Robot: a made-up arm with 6 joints.
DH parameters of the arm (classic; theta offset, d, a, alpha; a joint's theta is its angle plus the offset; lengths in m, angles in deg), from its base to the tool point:
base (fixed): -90 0.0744 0 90
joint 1: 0.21 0 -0.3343 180
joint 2: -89.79 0.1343 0.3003 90
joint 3: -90 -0.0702 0.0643 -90
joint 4: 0 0.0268 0.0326 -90
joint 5: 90 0.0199 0.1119 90
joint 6: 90 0.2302 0.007 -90
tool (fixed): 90 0.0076 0 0
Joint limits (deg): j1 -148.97..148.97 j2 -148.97..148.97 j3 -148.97..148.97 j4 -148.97..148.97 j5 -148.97..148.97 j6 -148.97..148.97
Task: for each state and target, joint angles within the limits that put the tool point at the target. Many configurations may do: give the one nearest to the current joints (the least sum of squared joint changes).
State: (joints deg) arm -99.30 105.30 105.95 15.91 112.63 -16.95
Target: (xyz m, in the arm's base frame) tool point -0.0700 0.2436 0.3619
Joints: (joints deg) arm -107.48 142.25 100.60 8.39 88.14 -17.79
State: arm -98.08 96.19 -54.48 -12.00 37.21 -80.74
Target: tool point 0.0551 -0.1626 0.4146
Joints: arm -125.71 110.19 -47.01 -6.51 17.65 -80.61
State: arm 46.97 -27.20 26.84 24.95 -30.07 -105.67
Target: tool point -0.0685 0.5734 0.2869
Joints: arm 45.93 -19.13 33.28 37.44 -34.25 -105.14
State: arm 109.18 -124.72 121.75 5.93 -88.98 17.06
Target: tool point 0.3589 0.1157 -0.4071
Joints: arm 78.84 -117.60 137.69 6.86 -123.41 16.64
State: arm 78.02 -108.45 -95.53 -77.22 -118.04 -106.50
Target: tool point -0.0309 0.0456 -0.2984
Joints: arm 79.48 -109.43 -124.45 -71.65 -104.92 -105.99
